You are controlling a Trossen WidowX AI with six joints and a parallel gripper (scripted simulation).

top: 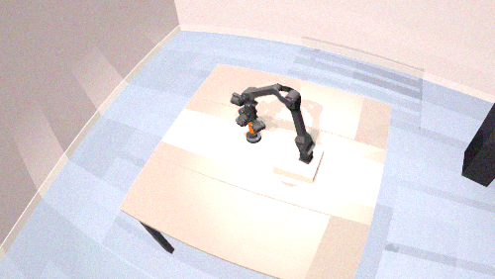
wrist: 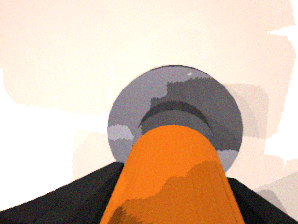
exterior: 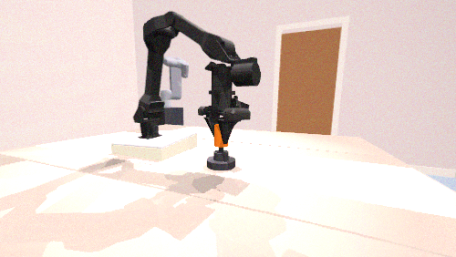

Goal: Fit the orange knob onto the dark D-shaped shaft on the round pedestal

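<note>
My gripper tip is 2 cm below the orange knob. Round my gripper tip: pedestal (4 cm below).
</note>
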